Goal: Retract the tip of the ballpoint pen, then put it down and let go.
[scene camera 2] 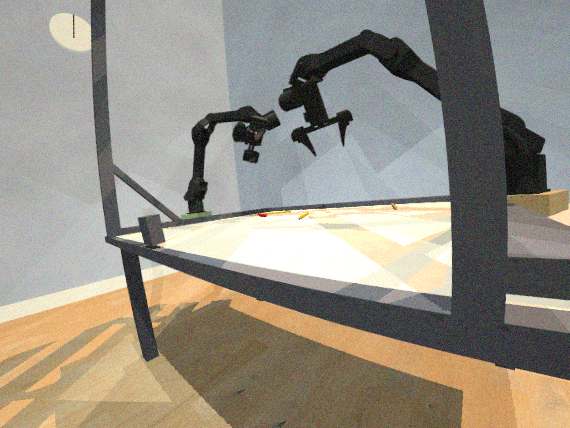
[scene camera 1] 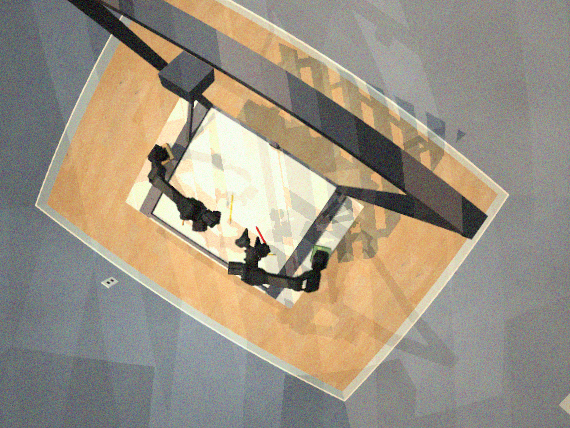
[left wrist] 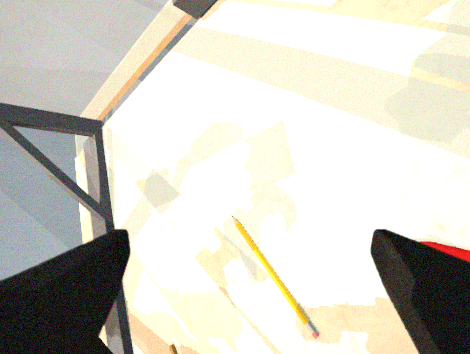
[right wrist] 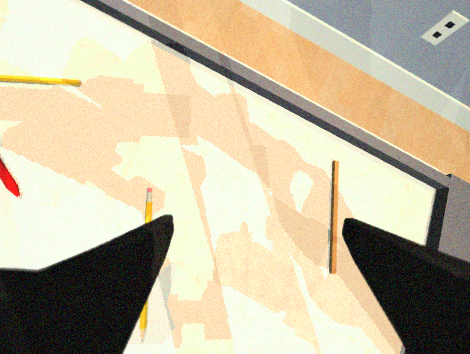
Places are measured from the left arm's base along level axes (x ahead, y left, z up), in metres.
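Where they show: left gripper, fingertip midpoint: (scene camera 2: 253, 151) (scene camera 1: 252, 232) (left wrist: 251, 241); right gripper, fingertip midpoint: (scene camera 2: 329, 151) (right wrist: 257, 224); left arm's base, origin of the base link: (scene camera 2: 196, 212) (scene camera 1: 320, 255); right arm's base, origin of the base link: (scene camera 2: 521, 193) (scene camera 1: 162, 154).
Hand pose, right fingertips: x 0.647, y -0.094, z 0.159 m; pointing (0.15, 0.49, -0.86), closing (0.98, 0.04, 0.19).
Each offset is from my right fingertips to the centre of the thing.
A slim red pen-like object {0.290 m back, 0.061 m left, 0.192 m down} (scene camera 1: 260, 234) (scene camera 2: 263, 215) (left wrist: 450, 250) (right wrist: 9, 177) lies on the white table; I cannot tell whether its tip is out. A yellow rod {0.304 m back, 0.167 m left, 0.194 m down} (scene camera 1: 271, 254) (scene camera 2: 279, 213) (right wrist: 40, 80) lies near it; I cannot tell if it is a pen. My left gripper (scene camera 1: 251, 235) (scene camera 2: 251, 156) (left wrist: 251, 241) is open and empty, above the table near the red object, which one finger partly hides in the left wrist view. My right gripper (scene camera 1: 212, 219) (scene camera 2: 329, 150) (right wrist: 257, 224) is open and empty, high above the table.
A yellow pencil {0.089 m back, 0.058 m right, 0.194 m down} (scene camera 1: 231, 207) (scene camera 2: 304, 216) (left wrist: 272, 272) (right wrist: 149, 210) with a pink eraser lies on the table. A brown stick {0.181 m ahead, 0.019 m left, 0.194 m down} (scene camera 2: 394, 206) (left wrist: 173, 349) (right wrist: 334, 215) lies near the edge. A dark post (scene camera 2: 470, 150) stands beside the table; a dark block {0.259 m back, 0.454 m right, 0.166 m down} (scene camera 2: 151, 230) is at its corner.
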